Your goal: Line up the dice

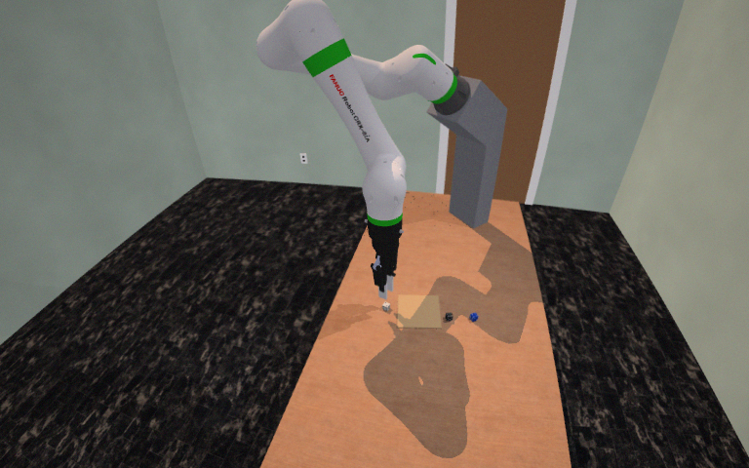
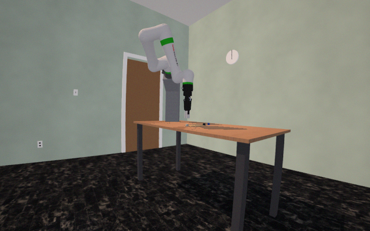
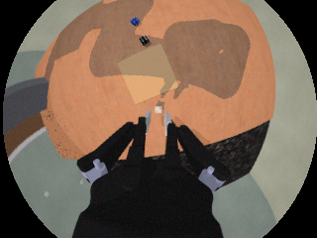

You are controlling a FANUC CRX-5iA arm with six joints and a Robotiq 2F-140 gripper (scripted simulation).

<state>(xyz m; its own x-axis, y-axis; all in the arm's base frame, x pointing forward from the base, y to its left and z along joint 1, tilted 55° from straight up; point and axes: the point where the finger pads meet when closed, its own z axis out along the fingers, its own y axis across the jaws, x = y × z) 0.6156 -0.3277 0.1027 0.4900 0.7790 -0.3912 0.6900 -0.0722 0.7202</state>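
Now: the white die 9 cm below my hand. Round my hand: tan mat: 3 cm ahead, 11 cm to the left, 10 cm below; blue die: 9 cm ahead, 28 cm to the left, 9 cm below; black die: 7 cm ahead, 20 cm to the left, 9 cm below.
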